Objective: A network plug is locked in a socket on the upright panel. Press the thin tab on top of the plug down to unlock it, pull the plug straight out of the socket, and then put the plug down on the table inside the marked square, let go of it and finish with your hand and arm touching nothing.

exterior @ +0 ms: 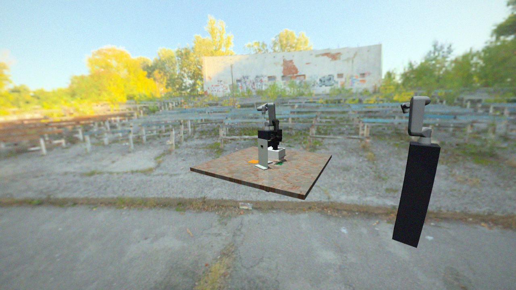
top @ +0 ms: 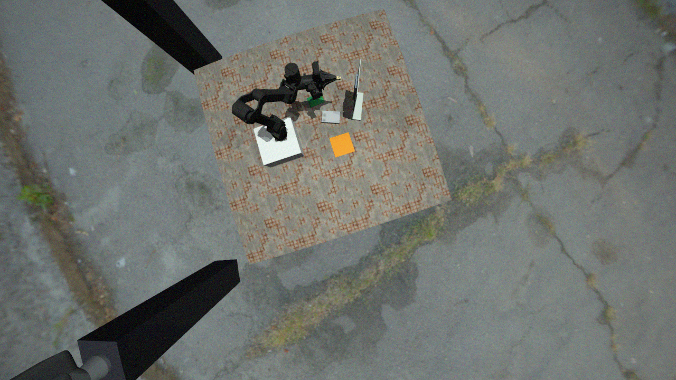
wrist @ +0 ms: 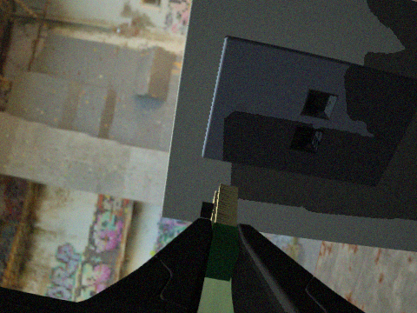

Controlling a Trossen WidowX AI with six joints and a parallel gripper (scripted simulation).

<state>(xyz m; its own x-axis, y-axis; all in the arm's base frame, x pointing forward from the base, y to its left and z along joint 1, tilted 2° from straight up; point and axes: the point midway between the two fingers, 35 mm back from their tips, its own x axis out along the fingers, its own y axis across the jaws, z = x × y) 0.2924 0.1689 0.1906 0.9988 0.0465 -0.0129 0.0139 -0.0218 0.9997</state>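
Right now the orange marked square is 28 cm below my gripper tip and 25 cm to the right of it. Also, from my gripper tip: upright panel: 14 cm below, 10 cm ahead, 2 cm to the right; then green network plug: right at my gripper tip; then grey block: 28 cm below, 8 cm to the right, 4 cm behind.
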